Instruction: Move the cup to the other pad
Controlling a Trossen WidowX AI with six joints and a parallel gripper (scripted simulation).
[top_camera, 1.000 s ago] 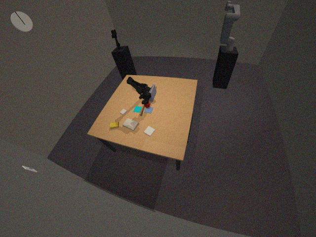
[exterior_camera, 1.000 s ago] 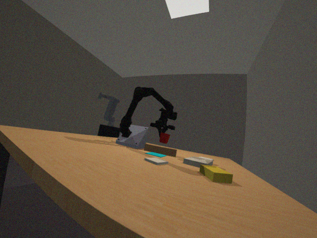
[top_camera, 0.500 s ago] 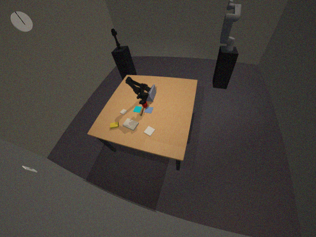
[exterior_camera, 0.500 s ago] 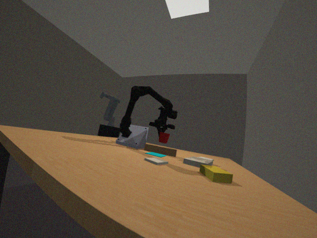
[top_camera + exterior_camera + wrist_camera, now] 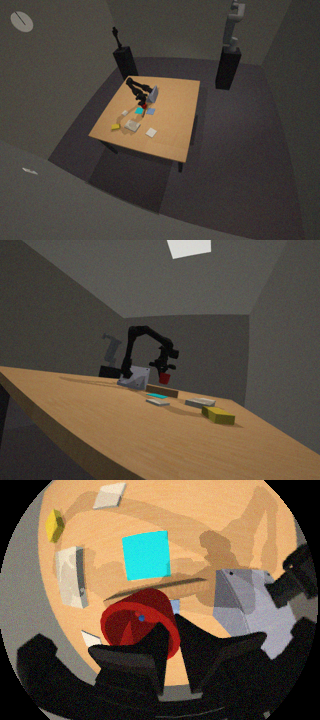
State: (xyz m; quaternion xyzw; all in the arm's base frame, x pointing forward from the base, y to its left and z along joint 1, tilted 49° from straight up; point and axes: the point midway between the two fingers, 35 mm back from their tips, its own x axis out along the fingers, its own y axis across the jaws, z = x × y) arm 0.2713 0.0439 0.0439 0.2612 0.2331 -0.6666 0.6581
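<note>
The blue marble is 4 cm ahead of my gripper tip, 1 cm to the left of it and 2 cm below it. Round my gripper tip: light blue pad 2 cm ahead, 7 cm to the left, 12 cm below; then red cup 3 cm ahead; then brown bar 3 cm ahead, 1 cm to the right, 10 cm below.
</note>
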